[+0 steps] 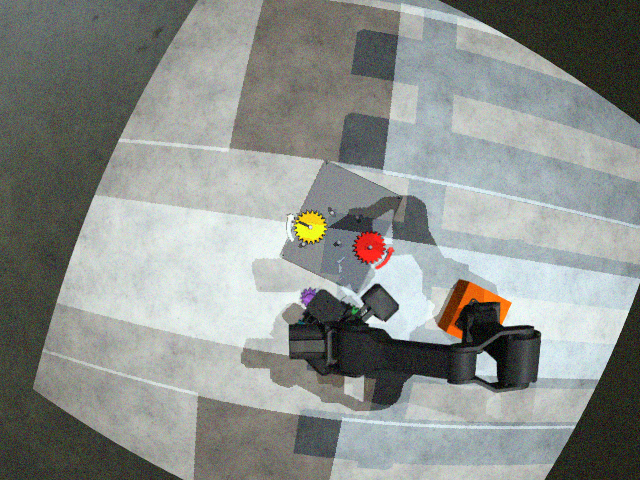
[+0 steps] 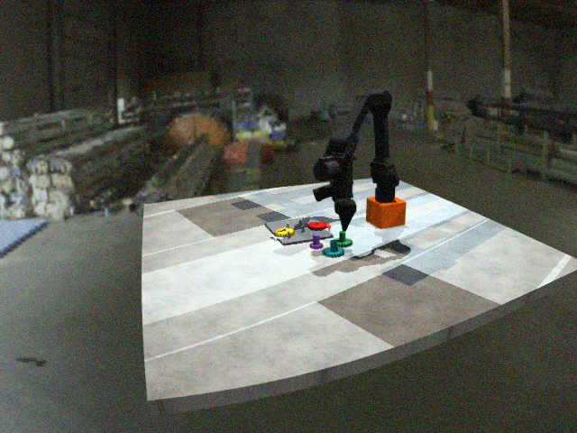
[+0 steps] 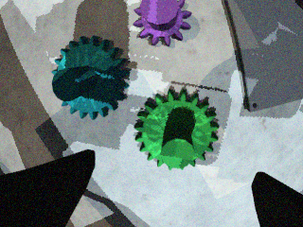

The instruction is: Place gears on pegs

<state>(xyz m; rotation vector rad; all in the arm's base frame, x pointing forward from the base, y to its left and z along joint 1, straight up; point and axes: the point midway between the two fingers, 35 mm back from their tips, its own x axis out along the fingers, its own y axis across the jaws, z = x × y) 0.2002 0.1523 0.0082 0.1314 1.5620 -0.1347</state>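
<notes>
My gripper tip is 40 mm above the green gear. Round my gripper tip: purple gear (80 mm ahead, 10 mm to the left, 40 mm below); then red arrow (10 mm ahead, 140 mm to the right, 50 mm below); then teal gear (40 mm ahead, 70 mm to the left, 40 mm below).
</notes>
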